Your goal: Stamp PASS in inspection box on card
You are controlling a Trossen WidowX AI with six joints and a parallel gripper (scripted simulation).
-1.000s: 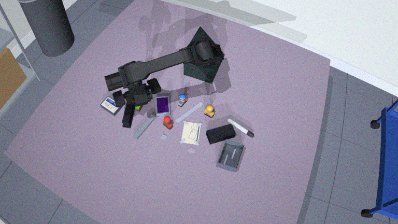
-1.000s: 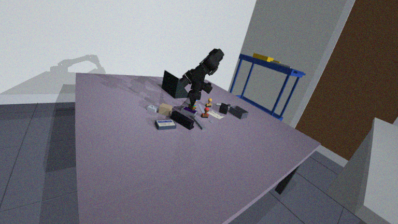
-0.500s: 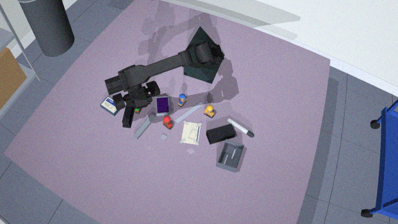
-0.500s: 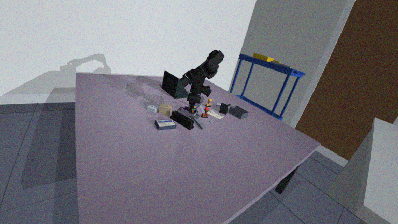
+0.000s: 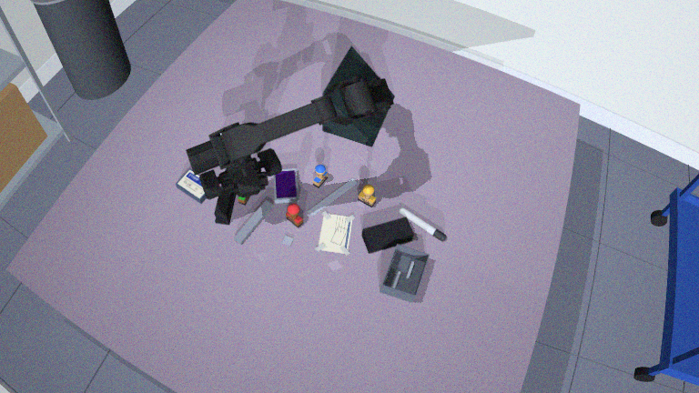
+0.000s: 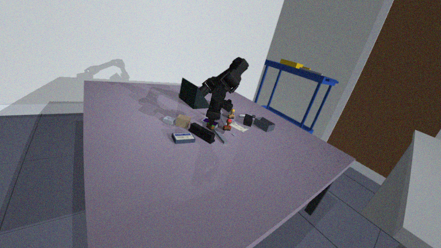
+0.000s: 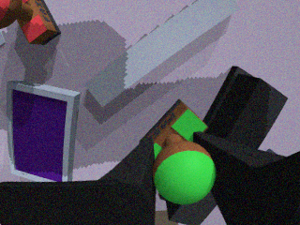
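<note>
Now: the long black block 5 cm to the right of my gripper tip and 4 cm below it. Also, from my gripper tip: purple ink pad 8 cm to the left, 8 cm behind, 5 cm below; green-knobbed stamp right at my gripper tip; grey bar 5 cm below, 5 cm ahead, 4 cm to the left.
</note>
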